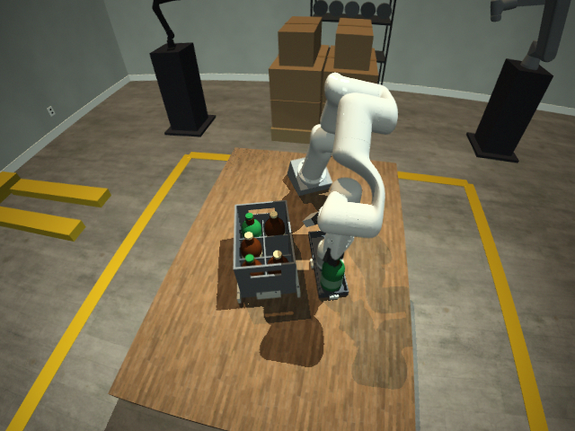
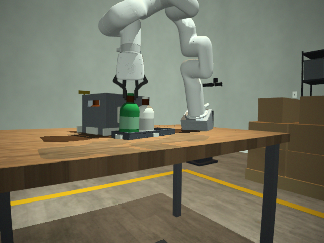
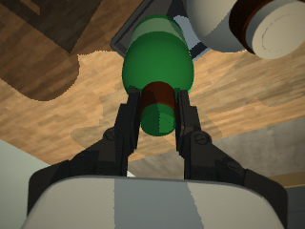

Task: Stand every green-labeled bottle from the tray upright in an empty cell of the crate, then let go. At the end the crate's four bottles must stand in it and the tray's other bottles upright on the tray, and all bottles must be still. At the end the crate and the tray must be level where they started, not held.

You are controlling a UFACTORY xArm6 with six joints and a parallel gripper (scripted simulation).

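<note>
Right now the white-labeled bottle is 8 cm behind my hand, 3 cm to the right of it and 8 cm below it. Round my hand: tray (8 cm behind, 2 cm to the right, 15 cm below); grey crate (5 cm behind, 24 cm to the right, 8 cm below).
</note>
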